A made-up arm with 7 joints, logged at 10 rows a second.
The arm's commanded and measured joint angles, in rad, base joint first. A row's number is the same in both.
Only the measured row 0 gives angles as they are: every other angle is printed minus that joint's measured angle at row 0.
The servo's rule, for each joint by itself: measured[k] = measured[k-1] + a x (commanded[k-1-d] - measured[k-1]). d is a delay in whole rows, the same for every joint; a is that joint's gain. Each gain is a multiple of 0.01, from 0.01 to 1. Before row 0 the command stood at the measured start. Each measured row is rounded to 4 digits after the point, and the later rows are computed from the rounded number. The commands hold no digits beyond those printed.
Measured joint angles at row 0:
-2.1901 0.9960 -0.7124 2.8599 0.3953 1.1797 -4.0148
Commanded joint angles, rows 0 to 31:
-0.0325 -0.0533 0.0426 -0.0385 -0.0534 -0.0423 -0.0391
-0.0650 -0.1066 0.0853 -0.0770 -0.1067 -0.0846 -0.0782
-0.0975 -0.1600 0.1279 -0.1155 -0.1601 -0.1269 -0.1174
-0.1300 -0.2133 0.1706 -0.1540 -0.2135 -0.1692 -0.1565
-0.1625 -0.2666 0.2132 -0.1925 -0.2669 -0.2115 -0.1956
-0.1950 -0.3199 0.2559 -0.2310 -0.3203 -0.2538 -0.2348
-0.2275 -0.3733 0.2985 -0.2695 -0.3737 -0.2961 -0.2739
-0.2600 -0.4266 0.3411 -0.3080 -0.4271 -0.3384 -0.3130
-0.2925 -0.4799 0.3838 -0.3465 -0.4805 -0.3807 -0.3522
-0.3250 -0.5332 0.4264 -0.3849 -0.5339 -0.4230 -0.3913
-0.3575 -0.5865 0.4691 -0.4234 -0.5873 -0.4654 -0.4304
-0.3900 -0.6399 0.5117 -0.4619 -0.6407 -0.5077 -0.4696
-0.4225 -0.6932 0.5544 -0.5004 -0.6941 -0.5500 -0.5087
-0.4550 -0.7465 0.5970 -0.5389 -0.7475 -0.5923 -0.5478
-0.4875 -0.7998 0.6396 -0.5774 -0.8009 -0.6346 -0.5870
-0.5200 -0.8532 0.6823 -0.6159 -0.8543 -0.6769 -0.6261
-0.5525 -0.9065 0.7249 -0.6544 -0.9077 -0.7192 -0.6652
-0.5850 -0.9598 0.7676 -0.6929 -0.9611 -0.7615 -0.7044
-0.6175 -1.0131 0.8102 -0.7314 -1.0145 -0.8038 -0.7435
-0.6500 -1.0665 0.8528 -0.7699 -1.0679 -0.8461 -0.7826
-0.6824 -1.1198 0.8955 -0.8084 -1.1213 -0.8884 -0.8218
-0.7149 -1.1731 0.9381 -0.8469 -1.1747 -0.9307 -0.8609
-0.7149 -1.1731 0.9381 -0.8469 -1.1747 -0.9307 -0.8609
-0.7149 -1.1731 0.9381 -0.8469 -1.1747 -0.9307 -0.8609
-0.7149 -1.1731 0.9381 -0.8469 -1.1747 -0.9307 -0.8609
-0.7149 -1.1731 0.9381 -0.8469 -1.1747 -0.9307 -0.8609
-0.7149 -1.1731 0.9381 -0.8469 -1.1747 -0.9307 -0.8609
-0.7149 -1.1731 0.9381 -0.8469 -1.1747 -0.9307 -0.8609
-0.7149 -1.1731 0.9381 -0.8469 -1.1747 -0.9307 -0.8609
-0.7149 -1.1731 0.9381 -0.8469 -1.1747 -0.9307 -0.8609
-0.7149 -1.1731 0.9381 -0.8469 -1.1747 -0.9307 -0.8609
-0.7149 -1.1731 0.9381 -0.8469 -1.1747 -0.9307 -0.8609
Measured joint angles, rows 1 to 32:
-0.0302 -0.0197 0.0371 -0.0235 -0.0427 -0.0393 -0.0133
-0.0626 -0.0519 0.0790 -0.0561 -0.0939 -0.0814 -0.0354
-0.0951 -0.0919 0.1215 -0.0923 -0.1469 -0.1237 -0.0633
-0.1276 -0.1368 0.1642 -0.1299 -0.2002 -0.1660 -0.0950
-0.1601 -0.1848 0.2068 -0.1681 -0.2536 -0.2083 -0.1292
-0.1926 -0.2348 0.2495 -0.2065 -0.3070 -0.2506 -0.1651
-0.2251 -0.2860 0.2921 -0.2449 -0.3604 -0.2929 -0.2021
-0.2576 -0.3380 0.3347 -0.2834 -0.4138 -0.3352 -0.2398
-0.2901 -0.3905 0.3774 -0.3219 -0.4672 -0.3775 -0.2780
-0.3226 -0.4433 0.4200 -0.3603 -0.5206 -0.4198 -0.3165
-0.3551 -0.4963 0.4627 -0.3988 -0.5740 -0.4622 -0.3552
-0.3876 -0.5494 0.5053 -0.4373 -0.6274 -0.5045 -0.3941
-0.4201 -0.6026 0.5480 -0.4758 -0.6808 -0.5468 -0.4331
-0.4526 -0.6558 0.5906 -0.5143 -0.7342 -0.5891 -0.4721
-0.4851 -0.7091 0.6332 -0.5528 -0.7876 -0.6314 -0.5112
-0.5176 -0.7624 0.6759 -0.5913 -0.8410 -0.6737 -0.5503
-0.5501 -0.8157 0.7185 -0.6298 -0.8944 -0.7160 -0.5894
-0.5826 -0.8690 0.7612 -0.6683 -0.9478 -0.7583 -0.6285
-0.6151 -0.9223 0.8038 -0.7068 -1.0012 -0.8006 -0.6676
-0.6476 -0.9757 0.8464 -0.7453 -1.0546 -0.8429 -0.7067
-0.6800 -1.0290 0.8891 -0.7838 -1.1080 -0.8852 -0.7458
-0.7125 -1.0823 0.9317 -0.8223 -1.1614 -0.9275 -0.7849
-0.7147 -1.1159 0.9373 -0.8373 -1.1720 -0.9305 -0.8107
-0.7149 -1.1371 0.9380 -0.8432 -1.1742 -0.9307 -0.8278
-0.7149 -1.1504 0.9381 -0.8455 -1.1746 -0.9307 -0.8391
-0.7149 -1.1588 0.9381 -0.8464 -1.1747 -0.9307 -0.8465
-0.7149 -1.1641 0.9381 -0.8467 -1.1747 -0.9307 -0.8514
-0.7149 -1.1674 0.9381 -0.8468 -1.1747 -0.9307 -0.8546
-0.7149 -1.1695 0.9381 -0.8469 -1.1747 -0.9307 -0.8567
-0.7149 -1.1708 0.9381 -0.8469 -1.1747 -0.9307 -0.8581
-0.7149 -1.1717 0.9381 -0.8469 -1.1747 -0.9307 -0.8591
-0.7149 -1.1722 0.9381 -0.8469 -1.1747 -0.9307 -0.8597
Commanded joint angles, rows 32 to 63:
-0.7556 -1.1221 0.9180 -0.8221 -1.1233 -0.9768 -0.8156
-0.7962 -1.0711 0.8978 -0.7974 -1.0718 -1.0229 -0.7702
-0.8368 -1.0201 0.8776 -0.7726 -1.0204 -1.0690 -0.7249
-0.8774 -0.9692 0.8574 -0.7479 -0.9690 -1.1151 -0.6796
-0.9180 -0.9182 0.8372 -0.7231 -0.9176 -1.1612 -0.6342
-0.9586 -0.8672 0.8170 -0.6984 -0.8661 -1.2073 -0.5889
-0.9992 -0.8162 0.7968 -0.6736 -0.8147 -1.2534 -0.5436
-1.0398 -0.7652 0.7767 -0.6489 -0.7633 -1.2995 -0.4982
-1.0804 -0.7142 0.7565 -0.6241 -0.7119 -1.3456 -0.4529
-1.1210 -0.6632 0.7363 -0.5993 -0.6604 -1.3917 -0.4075
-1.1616 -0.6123 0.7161 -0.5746 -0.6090 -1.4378 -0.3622
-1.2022 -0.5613 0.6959 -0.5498 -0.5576 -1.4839 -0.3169
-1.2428 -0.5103 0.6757 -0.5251 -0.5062 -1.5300 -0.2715
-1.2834 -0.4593 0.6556 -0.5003 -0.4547 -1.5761 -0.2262
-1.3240 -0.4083 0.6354 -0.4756 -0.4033 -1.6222 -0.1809
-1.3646 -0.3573 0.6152 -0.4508 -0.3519 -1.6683 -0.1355
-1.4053 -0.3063 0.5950 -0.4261 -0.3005 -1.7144 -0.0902
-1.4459 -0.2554 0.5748 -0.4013 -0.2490 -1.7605 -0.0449
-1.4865 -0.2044 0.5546 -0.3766 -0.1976 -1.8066 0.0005
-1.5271 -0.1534 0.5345 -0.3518 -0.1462 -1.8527 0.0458
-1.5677 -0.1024 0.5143 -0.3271 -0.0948 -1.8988 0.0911
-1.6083 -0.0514 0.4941 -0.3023 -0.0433 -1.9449 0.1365
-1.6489 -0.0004 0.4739 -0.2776 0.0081 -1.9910 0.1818
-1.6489 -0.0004 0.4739 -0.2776 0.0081 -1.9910 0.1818
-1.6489 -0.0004 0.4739 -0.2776 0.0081 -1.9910 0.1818
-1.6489 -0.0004 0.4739 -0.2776 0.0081 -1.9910 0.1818
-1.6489 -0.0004 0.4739 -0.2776 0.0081 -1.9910 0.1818
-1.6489 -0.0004 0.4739 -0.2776 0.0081 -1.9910 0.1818
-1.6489 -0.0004 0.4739 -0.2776 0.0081 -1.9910 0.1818
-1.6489 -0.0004 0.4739 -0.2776 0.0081 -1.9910 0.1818
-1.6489 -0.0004 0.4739 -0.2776 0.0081 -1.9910 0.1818
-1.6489 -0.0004 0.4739 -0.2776 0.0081 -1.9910 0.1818
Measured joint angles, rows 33 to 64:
-0.7528 -1.1537 0.9206 -0.8318 -1.1336 -0.9736 -0.8447
-0.7932 -1.1231 0.9008 -0.8108 -1.0842 -1.0194 -0.8194
-0.8337 -1.0850 0.8806 -0.7875 -1.0332 -1.0655 -0.7873
-0.8743 -1.0422 0.8604 -0.7633 -0.9818 -1.1116 -0.7507
-0.9149 -0.9963 0.8402 -0.7388 -0.9304 -1.1577 -0.7111
-0.9555 -0.9485 0.8200 -0.7142 -0.8790 -1.2038 -0.6696
-0.9961 -0.8995 0.7998 -0.6894 -0.8276 -1.2499 -0.6268
-1.0367 -0.8498 0.7797 -0.6647 -0.7762 -1.2960 -0.5831
-1.0773 -0.7996 0.7595 -0.6399 -0.7248 -1.3421 -0.5388
-1.1179 -0.7491 0.7393 -0.6151 -0.6733 -1.3882 -0.4942
-1.1585 -0.6985 0.7191 -0.5904 -0.6219 -1.4343 -0.4493
-1.1991 -0.6477 0.6989 -0.5656 -0.5705 -1.4804 -0.4043
-1.2397 -0.5969 0.6787 -0.5409 -0.5191 -1.5265 -0.3591
-1.2803 -0.5460 0.6586 -0.5161 -0.4676 -1.5726 -0.3139
-1.3209 -0.4951 0.6384 -0.4914 -0.4162 -1.6187 -0.2687
-1.3615 -0.4441 0.6182 -0.4666 -0.3648 -1.6648 -0.2234
-1.4022 -0.3931 0.5980 -0.4419 -0.3134 -1.7109 -0.1781
-1.4428 -0.3422 0.5778 -0.4171 -0.2619 -1.7570 -0.1328
-1.4834 -0.2912 0.5576 -0.3924 -0.2105 -1.8031 -0.0875
-1.5240 -0.2402 0.5375 -0.3676 -0.1591 -1.8492 -0.0422
-1.5646 -0.1892 0.5173 -0.3429 -0.1077 -1.8953 0.0031
-1.6052 -0.1382 0.4971 -0.3181 -0.0562 -1.9414 0.0485
-1.6458 -0.0872 0.4769 -0.2934 -0.0048 -1.9875 0.0938
-1.6487 -0.0551 0.4743 -0.2838 0.0055 -1.9908 0.1237
-1.6489 -0.0349 0.4740 -0.2800 0.0076 -1.9910 0.1435
-1.6489 -0.0221 0.4739 -0.2785 0.0080 -1.9910 0.1565
-1.6489 -0.0141 0.4739 -0.2780 0.0081 -1.9910 0.1651
-1.6489 -0.0090 0.4739 -0.2778 0.0081 -1.9910 0.1708
-1.6489 -0.0058 0.4739 -0.2777 0.0081 -1.9910 0.1745
-1.6489 -0.0038 0.4739 -0.2776 0.0081 -1.9910 0.1770
-1.6489 -0.0025 0.4739 -0.2776 0.0081 -1.9910 0.1786
-1.6489 -0.0017 0.4739 -0.2776 0.0081 -1.9910 0.1797

